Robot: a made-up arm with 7 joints.
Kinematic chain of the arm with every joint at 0, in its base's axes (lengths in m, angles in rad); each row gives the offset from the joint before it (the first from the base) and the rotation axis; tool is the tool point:
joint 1: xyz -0.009 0.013 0.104 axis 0 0.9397 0.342
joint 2: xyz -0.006 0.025 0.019 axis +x
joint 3: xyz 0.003 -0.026 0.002 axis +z
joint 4: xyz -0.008 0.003 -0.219 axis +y
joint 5: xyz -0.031 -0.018 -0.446 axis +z
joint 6: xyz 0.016 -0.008 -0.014 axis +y
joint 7: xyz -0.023 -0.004 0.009 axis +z
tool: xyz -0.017 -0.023 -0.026
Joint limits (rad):
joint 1: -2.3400..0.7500
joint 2: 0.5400..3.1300
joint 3: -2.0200..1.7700
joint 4: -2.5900..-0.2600
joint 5: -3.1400..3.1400
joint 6: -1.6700..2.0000
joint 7: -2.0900..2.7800
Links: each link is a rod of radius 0.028 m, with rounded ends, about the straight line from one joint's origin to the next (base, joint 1, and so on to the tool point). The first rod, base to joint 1, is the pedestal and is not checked.
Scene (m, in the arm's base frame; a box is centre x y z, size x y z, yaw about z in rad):
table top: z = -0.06
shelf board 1: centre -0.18 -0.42 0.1 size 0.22 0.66 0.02 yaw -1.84
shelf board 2: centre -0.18 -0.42 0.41 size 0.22 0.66 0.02 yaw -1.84
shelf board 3: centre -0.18 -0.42 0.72 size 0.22 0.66 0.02 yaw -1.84
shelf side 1: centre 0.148 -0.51 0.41 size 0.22 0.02 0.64 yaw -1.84
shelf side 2: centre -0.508 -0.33 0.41 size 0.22 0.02 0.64 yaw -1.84
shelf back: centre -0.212 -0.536 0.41 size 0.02 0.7 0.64 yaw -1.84
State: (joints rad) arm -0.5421 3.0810 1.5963 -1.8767 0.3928 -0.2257 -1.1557
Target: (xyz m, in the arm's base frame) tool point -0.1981 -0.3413 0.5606
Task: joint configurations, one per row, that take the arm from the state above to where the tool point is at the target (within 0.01 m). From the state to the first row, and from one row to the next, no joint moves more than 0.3 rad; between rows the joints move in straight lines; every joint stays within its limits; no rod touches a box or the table.
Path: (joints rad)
1: -0.5477 2.8534 1.5911 -2.0550 0.4058 -0.0380 -1.1474
2: -0.5533 2.6257 1.5860 -2.2333 0.4187 0.1498 -1.1392
3: -0.5589 2.3981 1.5808 -2.4117 0.4317 0.3375 -1.1309
4: -0.5645 2.1704 1.5757 -2.5900 0.4447 0.5253 -1.1227
5: -0.5321 2.2663 1.5501 -2.3504 0.4319 0.3549 -1.1291
6: -0.4997 2.3622 1.5246 -2.1108 0.4191 0.1846 -1.1356
7: -0.4673 2.4581 1.4990 -1.8712 0.4063 0.0143 -1.1420
8: -0.4349 2.5540 1.4735 -1.6315 0.3935 -0.1560 -1.1485
9: -0.4275 2.8407 1.4932 -1.3996 0.3834 -0.2457 -1.1470
10: -0.4200 3.1274 1.5130 -1.1677 0.3733 -0.3354 -1.1455

